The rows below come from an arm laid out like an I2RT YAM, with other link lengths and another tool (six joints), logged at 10 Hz.
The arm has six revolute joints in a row. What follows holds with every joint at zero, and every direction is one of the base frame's. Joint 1 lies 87.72 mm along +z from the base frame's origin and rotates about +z. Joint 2 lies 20.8 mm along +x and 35.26 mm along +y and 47.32 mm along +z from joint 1 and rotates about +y. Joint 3 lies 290.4 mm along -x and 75.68 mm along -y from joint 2 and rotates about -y. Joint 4 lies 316.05 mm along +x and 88.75 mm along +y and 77.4 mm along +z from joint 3 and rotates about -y. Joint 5 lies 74.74 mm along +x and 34.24 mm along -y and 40.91 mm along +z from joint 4 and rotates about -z. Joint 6 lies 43.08 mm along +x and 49 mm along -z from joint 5 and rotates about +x. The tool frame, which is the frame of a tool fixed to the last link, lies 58 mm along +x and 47 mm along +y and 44 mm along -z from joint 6; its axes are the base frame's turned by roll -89.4, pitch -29.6 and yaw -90 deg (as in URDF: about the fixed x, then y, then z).
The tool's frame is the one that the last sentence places.
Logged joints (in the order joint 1, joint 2, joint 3, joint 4, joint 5, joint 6), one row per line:
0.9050, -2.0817, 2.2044, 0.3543, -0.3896, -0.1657
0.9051, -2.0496, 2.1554, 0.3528, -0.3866, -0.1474
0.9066, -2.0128, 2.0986, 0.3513, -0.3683, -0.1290
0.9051, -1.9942, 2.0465, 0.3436, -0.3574, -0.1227
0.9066, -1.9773, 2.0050, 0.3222, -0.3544, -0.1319
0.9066, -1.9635, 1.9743, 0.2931, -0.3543, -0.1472
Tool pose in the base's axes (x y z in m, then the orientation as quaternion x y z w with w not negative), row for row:
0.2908, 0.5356, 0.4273, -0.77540, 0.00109, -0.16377, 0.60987
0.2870, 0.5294, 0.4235, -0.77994, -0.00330, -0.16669, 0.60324
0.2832, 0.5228, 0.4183, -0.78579, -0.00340, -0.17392, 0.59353
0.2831, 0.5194, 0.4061, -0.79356, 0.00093, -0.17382, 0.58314
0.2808, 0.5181, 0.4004, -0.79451, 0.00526, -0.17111, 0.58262
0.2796, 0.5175, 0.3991, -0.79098, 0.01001, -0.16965, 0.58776
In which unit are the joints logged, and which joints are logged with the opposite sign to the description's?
The joints are logged in radians. Opposite sign: joint 2, joint 4, joint 6.
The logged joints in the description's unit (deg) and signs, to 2 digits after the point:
51.85, 119.27, 126.30, -20.30, -22.32, 9.49
51.86, 117.43, 123.50, -20.21, -22.15, 8.45
51.94, 115.32, 120.24, -20.13, -21.10, 7.39
51.86, 114.26, 117.26, -19.69, -20.48, 7.03
51.94, 113.29, 114.88, -18.46, -20.31, 7.56
51.94, 112.50, 113.12, -16.79, -20.30, 8.43

